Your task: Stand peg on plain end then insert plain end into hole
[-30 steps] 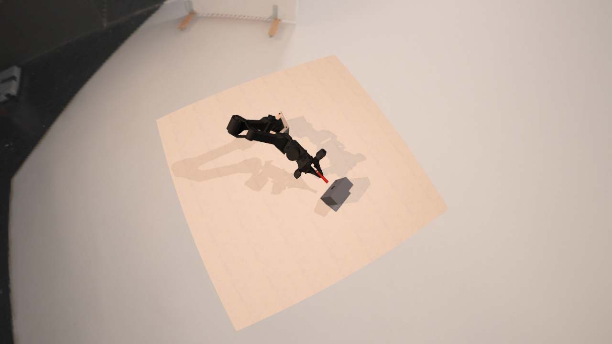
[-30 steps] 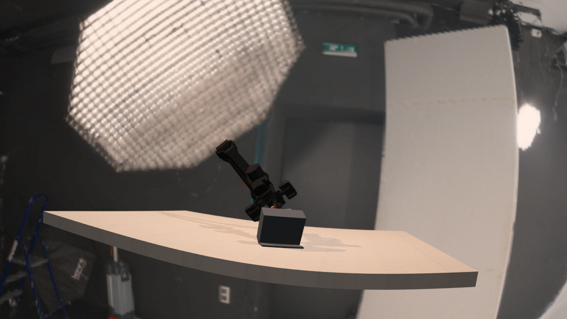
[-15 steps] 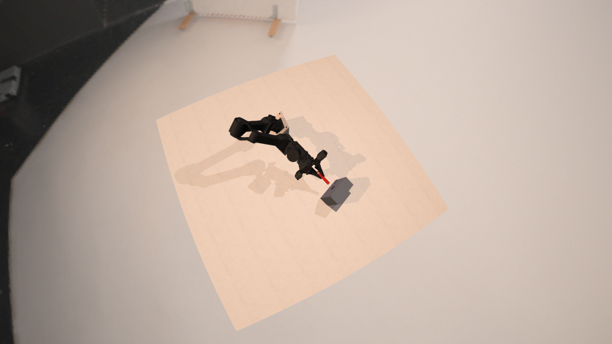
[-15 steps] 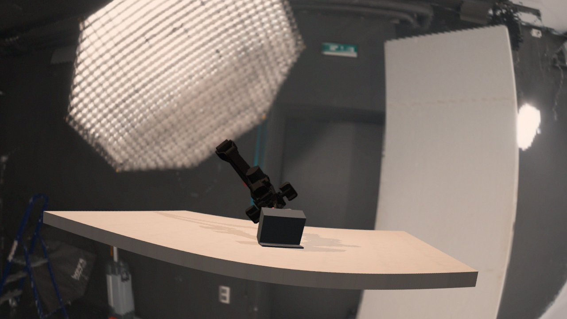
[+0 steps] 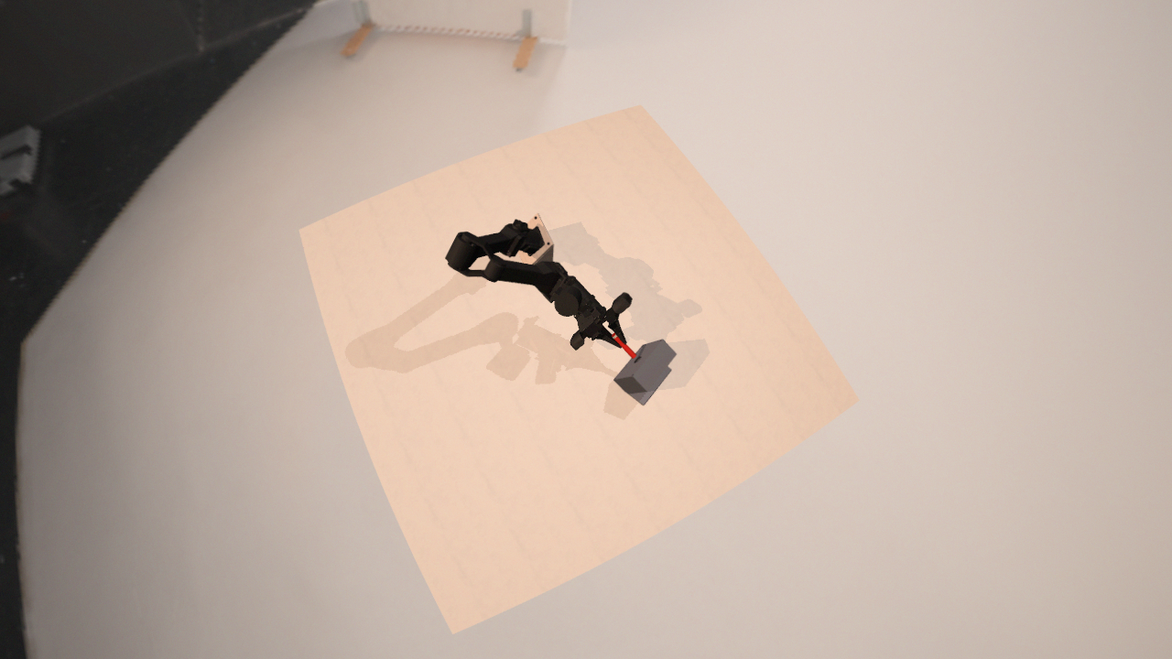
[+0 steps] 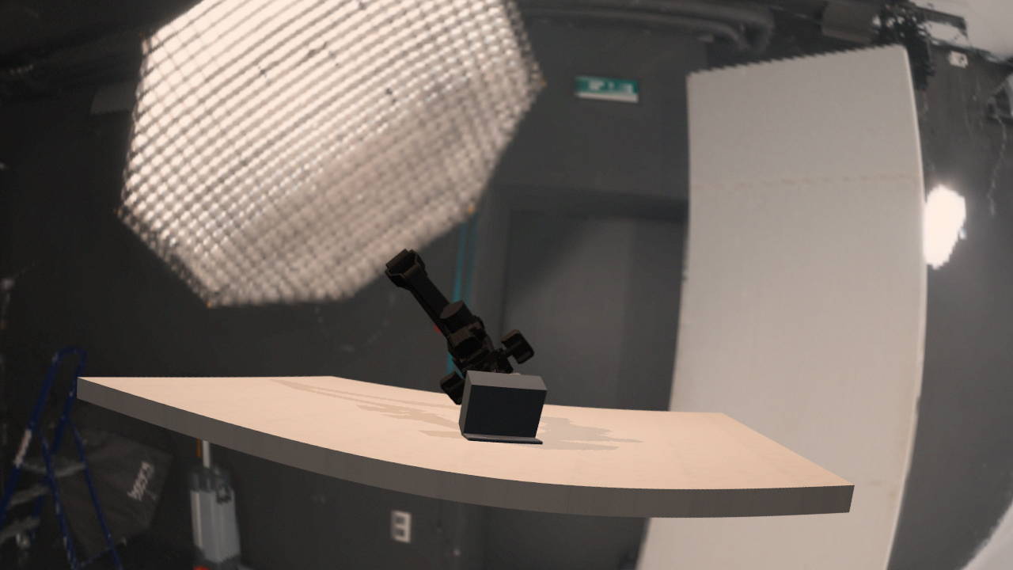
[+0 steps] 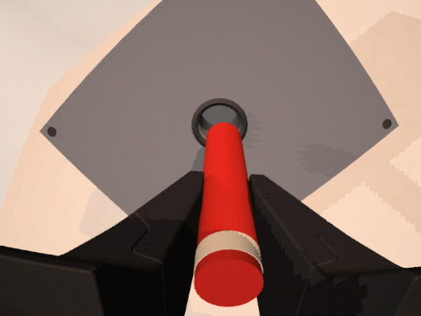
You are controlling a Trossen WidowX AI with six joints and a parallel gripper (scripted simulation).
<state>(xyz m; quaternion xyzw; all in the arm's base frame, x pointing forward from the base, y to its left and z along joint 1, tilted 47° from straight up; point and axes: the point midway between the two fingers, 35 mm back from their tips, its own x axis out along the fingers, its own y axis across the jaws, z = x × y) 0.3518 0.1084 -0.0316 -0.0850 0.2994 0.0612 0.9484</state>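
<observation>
Right now the dark grey sloped panel is 6 cm ahead of my gripper tip, 4 cm to the left of it and 3 cm below it. From my gripper tip the other things lie so: red peg: 1 cm behind, 1 cm to the right, 1 cm above.
</observation>
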